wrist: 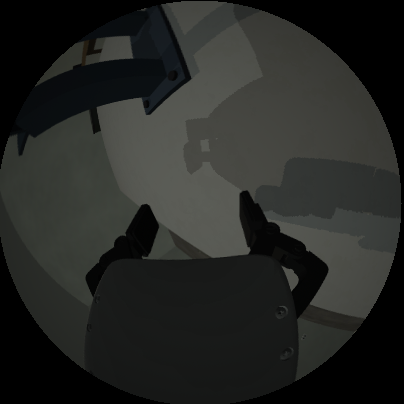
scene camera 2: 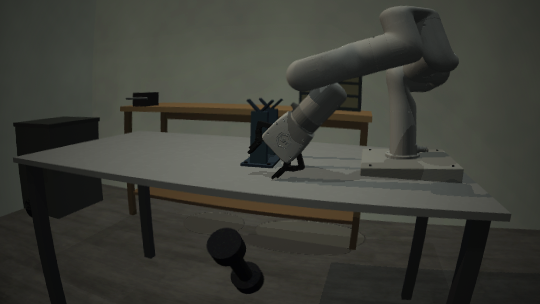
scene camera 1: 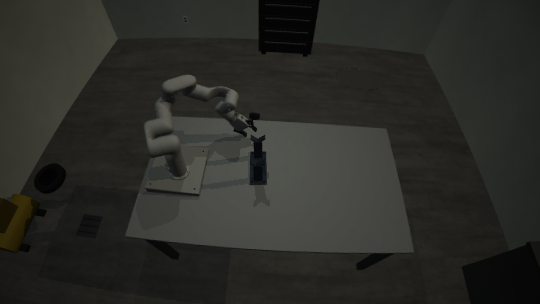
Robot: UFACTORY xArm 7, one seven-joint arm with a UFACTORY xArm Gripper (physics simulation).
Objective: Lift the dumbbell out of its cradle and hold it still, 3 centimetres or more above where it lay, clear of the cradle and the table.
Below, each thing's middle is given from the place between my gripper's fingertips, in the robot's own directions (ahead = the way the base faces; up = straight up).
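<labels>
There's a black dumbbell (scene camera 2: 226, 246) that's 19 cm below my hand, 21 cm to the left of it and 4 cm behind it. I can see the dark blue cradle (scene camera 2: 266, 114) too, and that one's 9 cm ahead of my hand, 7 cm above it and 23 cm to the right of it.
</labels>
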